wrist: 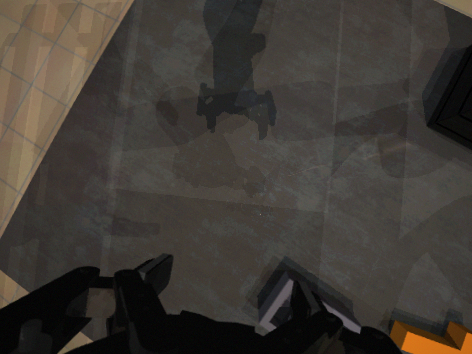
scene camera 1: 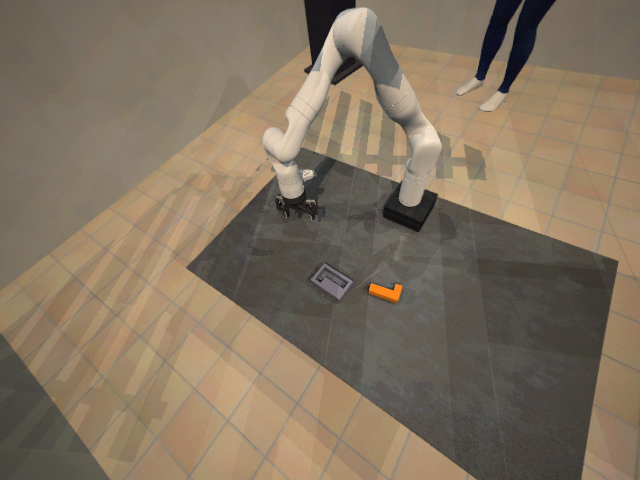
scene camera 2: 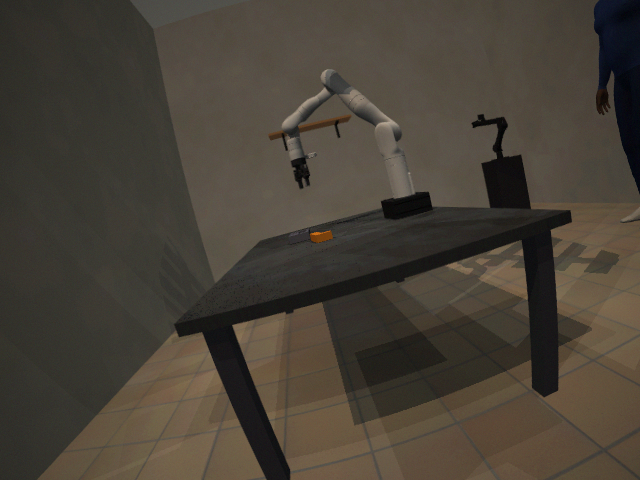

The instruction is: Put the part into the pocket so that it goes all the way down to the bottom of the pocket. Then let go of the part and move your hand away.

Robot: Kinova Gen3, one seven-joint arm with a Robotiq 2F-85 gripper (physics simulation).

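Seen in the pictures: gripper, fingertip midpoint: (wrist: 230, 281) (scene camera 1: 300, 217) (scene camera 2: 304, 187); arm's base at its link origin: (scene camera 1: 409, 198) (scene camera 2: 404, 196).
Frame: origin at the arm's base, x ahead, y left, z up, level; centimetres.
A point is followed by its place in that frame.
The orange L-shaped part (scene camera 1: 383, 292) @(y 17.4, x 39.4, z -4.9 cm) (scene camera 2: 321, 236) @(y 22.4, x 36.5, z -5.9 cm) (wrist: 430, 344) @(y 15.6, x 38.7, z -4.9 cm) lies flat on the dark table. The grey block with the pocket (scene camera 1: 337, 292) @(y 4.9, x 51.1, z -4.4 cm) (scene camera 2: 298, 237) @(y 6.8, x 48.5, z -5.8 cm) (wrist: 275, 301) @(y -6.9, x 49.8, z -4.3 cm) lies beside it, a short gap apart; its L-shaped recess shows in scene camera 1. My gripper (scene camera 1: 299, 217) @(y -18.4, x 44.2, z 15.4 cm) (scene camera 2: 304, 186) @(y -18.4, x 44.2, z 15.4 cm) (wrist: 230, 281) @(y -18.4, x 44.2, z 15.4 cm) is open and empty, pointing down high above the table, on the far side of the block and part in scene camera 1. In the wrist view, the right finger covers some of the block, and the part is cut off at the lower right corner.
The black robot base (scene camera 1: 410, 210) @(y 4.1, x 5.2, z -0.1 cm) (scene camera 2: 406, 206) @(y 9.8, x 1.5, z -3.7 cm) (wrist: 457, 112) @(y -5.6, x 9.7, z -2.2 cm) stands on the table (scene camera 1: 465, 335) @(y 46.3, x 32.1, z -7.9 cm) (scene camera 2: 413, 248) @(y 68.0, x 11.0, z -7.9 cm) near its back edge. A wall shelf (scene camera 2: 320, 124) hangs behind the arm. A black pedestal (scene camera 2: 506, 183) with a small arm and a standing person (scene camera 2: 620, 51) are beyond the table.
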